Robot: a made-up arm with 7 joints. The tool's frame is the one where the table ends. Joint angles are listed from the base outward.
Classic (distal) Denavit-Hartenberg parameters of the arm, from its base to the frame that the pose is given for. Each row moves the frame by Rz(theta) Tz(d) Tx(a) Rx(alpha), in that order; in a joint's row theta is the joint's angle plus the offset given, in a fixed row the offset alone. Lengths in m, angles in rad.
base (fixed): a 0  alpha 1.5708  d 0  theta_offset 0
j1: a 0  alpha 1.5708  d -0.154  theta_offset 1.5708
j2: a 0  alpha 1.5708  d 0  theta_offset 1.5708
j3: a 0  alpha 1.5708  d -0.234  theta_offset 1.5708
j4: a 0  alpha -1.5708  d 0  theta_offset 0
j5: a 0  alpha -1.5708  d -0.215  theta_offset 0
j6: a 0  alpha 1.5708  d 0  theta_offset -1.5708
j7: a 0  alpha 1.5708  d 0  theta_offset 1.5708
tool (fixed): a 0  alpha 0  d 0  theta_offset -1.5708
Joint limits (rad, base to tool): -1.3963..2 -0.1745..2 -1.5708..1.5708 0..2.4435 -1.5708..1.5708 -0.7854..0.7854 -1.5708..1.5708
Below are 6 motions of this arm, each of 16 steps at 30 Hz.
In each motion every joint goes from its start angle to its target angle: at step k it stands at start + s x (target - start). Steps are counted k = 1, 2, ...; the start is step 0. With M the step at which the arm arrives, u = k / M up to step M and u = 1 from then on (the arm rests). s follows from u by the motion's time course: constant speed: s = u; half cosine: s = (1 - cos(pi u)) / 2; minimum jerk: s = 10 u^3 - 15 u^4 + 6 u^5.
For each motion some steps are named. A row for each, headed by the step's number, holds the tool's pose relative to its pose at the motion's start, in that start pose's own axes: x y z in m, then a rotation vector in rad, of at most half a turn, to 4 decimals.
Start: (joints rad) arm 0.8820 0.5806 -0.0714 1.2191 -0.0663 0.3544 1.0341
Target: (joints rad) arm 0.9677 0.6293 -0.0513 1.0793 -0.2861 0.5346 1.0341
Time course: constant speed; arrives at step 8
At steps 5, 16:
5: -0.0038 0.0186 0.0108 0.1025 0.1878 0.0793
16: -0.0062 0.0292 0.0181 0.1673 0.2960 0.1328

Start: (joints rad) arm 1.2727 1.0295 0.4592 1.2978 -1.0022 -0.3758 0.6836
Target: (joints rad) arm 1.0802 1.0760 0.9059 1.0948 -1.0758 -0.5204 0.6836
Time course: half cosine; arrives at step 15
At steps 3, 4, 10, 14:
3: -0.0086 -0.0038 0.0035 -0.0090 0.0212 0.0115
4: -0.0148 -0.0066 0.0063 -0.0154 0.0365 0.0200
10: -0.0630 -0.0306 0.0341 -0.0646 0.1546 0.0942
14: -0.0804 -0.0406 0.0475 -0.0813 0.1977 0.1261

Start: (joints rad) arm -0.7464 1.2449 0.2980 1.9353 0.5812 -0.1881 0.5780
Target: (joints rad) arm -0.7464 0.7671 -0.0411 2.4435 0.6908 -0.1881 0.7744
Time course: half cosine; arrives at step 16
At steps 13, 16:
13: 0.0563 -0.1165 -0.0459 -0.2879 -0.6611 0.3311
16: 0.0653 -0.1235 -0.0476 -0.3055 -0.7338 0.3486

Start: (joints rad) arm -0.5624 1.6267 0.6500 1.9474 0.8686 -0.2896 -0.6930
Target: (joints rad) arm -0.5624 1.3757 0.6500 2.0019 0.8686 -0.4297 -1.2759
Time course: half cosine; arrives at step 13
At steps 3, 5, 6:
3: -0.0022 0.0018 0.0050 0.0948 -0.0007 0.0245
5: -0.0056 0.0043 0.0129 0.2441 0.0010 0.0624
6: -0.0075 0.0055 0.0177 0.3332 0.0036 0.0847

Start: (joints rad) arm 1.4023 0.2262 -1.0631 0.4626 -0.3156 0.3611 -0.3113
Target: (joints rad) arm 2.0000 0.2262 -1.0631 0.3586 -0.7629 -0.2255 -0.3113
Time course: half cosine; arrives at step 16
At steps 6, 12, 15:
6: 0.0083 0.0737 -0.0230 0.2079 -0.1993 -0.0589
12: 0.0162 0.2105 -0.0311 0.5160 -0.5043 -0.2526
15: 0.0167 0.2449 -0.0264 0.5791 -0.5685 -0.3171

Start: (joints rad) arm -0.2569 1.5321 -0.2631 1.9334 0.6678 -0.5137 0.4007
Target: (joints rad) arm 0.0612 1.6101 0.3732 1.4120 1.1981 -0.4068 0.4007
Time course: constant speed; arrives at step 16
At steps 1, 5, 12, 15, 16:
1: 0.0025 0.0136 0.0049 0.0591 0.0072 -0.0225
5: 0.0209 0.0647 0.0299 0.3052 0.0034 -0.1069
12: 0.0776 0.1304 0.0927 0.7457 -0.1363 -0.2316
15: 0.1072 0.1454 0.1254 0.9252 -0.2493 -0.2763
16: 0.1172 0.1485 0.1369 0.9823 -0.2939 -0.2900

